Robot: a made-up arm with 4 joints. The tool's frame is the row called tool.
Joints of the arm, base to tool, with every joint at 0 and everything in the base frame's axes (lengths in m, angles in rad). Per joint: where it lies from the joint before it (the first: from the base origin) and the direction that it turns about. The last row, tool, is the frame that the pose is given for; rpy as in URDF.
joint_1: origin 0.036 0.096 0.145 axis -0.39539 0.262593 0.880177
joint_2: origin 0.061 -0.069 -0.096 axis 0 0 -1
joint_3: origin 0.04 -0.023 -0.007 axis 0 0 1
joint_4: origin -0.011 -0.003 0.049 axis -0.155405 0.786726 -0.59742
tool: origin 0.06 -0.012 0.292 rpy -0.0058 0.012 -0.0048
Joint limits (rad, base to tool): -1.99..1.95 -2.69..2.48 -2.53..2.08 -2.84..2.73
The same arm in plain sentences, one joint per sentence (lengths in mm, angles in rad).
The arm has four revolute joints in a row. What follows holds with every joint at zero, and every direction is one of the base frame's. The first joint is mounted 36 mm along +x and 96 mm along +y and 145 mm along +z from the base frame's origin and rotates about the direction (-0.39539, 0.262593, 0.880177), from -1.99 to 1.95 rad. The second joint is mounted 61 mm along +x and 69 mm along -y and 96 mm along -z from the first joint and rotates about -z, from -2.69 to 2.48 rad. The third joint is mounted 40 mm along +x and 23 mm along -y and 7 mm along -z from the second joint and rotates about +z, from -2.53 to 2.08 rad. The fourth joint is mounted 11 mm along -x and 3 mm along -y and 49 mm along +z from the third joint and rotates about the direction (-0.155405, 0.786726, -0.59742), from -2.84 to 2.73 rad. The tool frame, which is the frame that the pose is given for, is mounted 60 mm along +x and 12 mm along -y and 292 mm along +z from the fourth joint; its axes are the base frame's turned by roll -0.0058, pitch 0.012 and yaw -0.0048 rad (as in URDF: about the fixed x, then y, then z).
